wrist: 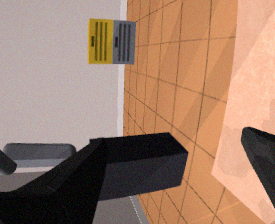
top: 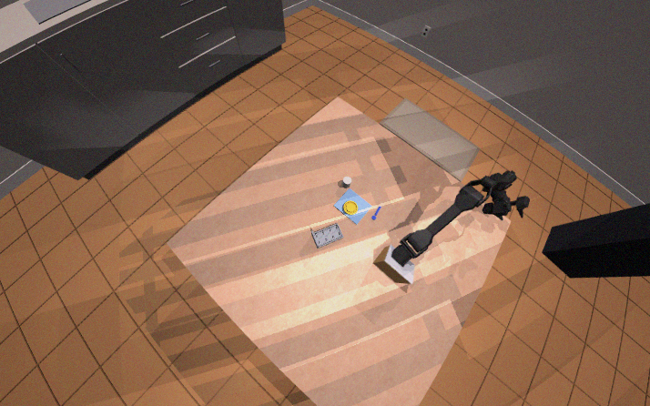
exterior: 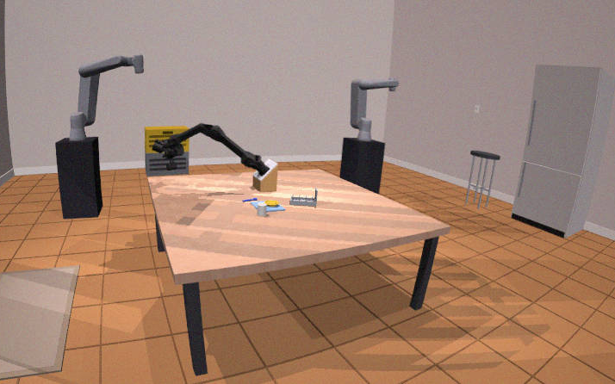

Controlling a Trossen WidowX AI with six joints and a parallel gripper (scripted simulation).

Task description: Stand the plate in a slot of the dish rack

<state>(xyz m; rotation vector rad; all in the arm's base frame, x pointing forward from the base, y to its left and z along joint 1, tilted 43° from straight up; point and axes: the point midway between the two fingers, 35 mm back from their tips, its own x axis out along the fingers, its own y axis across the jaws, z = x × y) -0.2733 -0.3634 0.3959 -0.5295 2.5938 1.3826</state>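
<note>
The yellow plate is 610 mm ahead of my gripper tip, 480 mm to the left of it and 140 mm below it. Also, from my gripper tip: grey dish rack: 590 mm ahead, 660 mm to the left, 130 mm below; then white cup: 720 mm ahead, 390 mm to the left, 130 mm below; then blue utensil: 500 mm ahead, 400 mm to the left, 150 mm below.
</note>
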